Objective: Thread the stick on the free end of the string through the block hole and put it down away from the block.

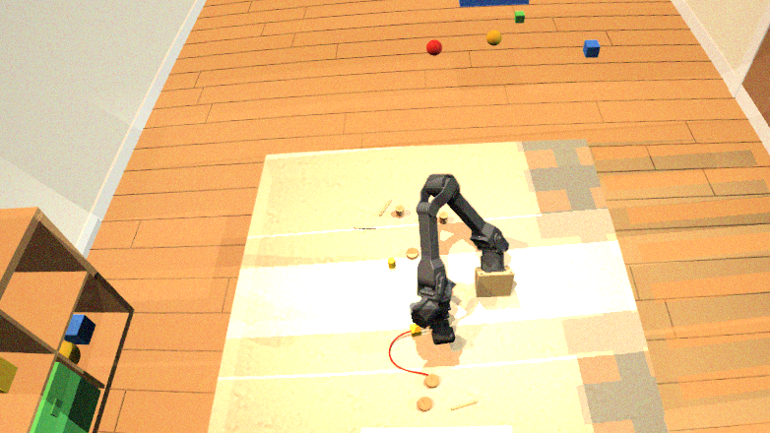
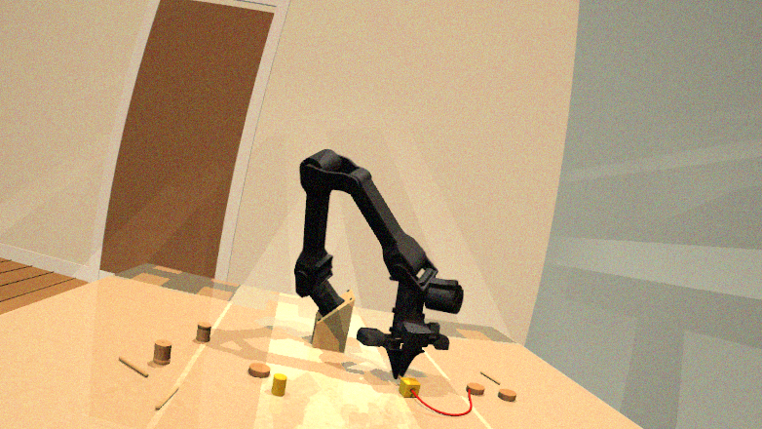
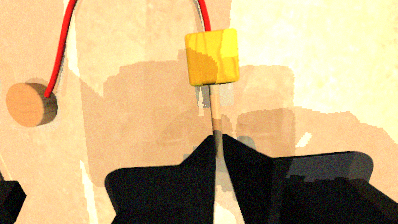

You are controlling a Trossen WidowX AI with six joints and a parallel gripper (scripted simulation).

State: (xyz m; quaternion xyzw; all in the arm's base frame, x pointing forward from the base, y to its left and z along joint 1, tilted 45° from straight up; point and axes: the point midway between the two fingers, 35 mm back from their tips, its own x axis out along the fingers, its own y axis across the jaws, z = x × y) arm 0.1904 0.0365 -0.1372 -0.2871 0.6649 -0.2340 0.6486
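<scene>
My gripper tip is 6 cm short of the yellow wooden block and 1 cm below it. Also, from my gripper tip: thin wooden stick: 4 cm ahead, 1 cm above; yellow cylinder: 11 cm ahead, 25 cm to the right, 1 cm above; round button: 3 cm ahead, 17 cm to the left.
</scene>
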